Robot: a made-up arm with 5 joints.
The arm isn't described. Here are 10 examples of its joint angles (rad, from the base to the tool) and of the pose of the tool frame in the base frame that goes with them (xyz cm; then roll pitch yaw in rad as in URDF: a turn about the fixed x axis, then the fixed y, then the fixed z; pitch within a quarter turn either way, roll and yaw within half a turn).
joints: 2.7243 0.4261 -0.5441 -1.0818 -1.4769
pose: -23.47 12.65 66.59 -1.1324 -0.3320 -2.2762
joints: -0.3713 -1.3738 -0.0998 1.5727 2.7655
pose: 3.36 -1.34 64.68 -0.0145 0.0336 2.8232
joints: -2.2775 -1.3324 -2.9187 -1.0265 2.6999
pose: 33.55 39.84 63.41 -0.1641 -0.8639 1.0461
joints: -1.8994 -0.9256 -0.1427 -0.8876 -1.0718
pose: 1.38 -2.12 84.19 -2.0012 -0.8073 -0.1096
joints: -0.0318 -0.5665 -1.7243 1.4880 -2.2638
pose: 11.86 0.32 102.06 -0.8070 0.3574 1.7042
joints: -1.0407 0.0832 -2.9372 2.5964 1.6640
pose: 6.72 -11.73 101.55 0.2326 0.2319 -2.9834
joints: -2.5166 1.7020 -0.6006 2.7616 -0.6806
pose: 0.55 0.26 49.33 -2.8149 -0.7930 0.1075
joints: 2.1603 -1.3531 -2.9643 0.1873 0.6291
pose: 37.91 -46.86 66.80 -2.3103 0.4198 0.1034
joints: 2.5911 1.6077 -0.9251 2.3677 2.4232
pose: -0.43 5.58 40.78 -3.1149 -0.2167 2.1892
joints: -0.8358 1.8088 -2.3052 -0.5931 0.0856
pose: 32.43 -34.81 40.22 0.5468 -0.8408 -1.4672
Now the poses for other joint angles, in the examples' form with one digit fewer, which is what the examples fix.
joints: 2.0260 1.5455 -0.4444 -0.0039 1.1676
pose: 3.7 5.9 30.4 -1.117 0.132 0.373
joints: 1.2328 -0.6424 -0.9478 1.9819 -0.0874
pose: 8.7 12.4 78.1 -0.112 0.512 0.964
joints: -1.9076 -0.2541 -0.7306 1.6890 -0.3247
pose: -4.6 -16.3 66.3 -0.007 0.837 -1.905
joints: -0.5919 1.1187 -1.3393 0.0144 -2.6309
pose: 36.0 -22.2 42.8 -0.167 0.269 1.685
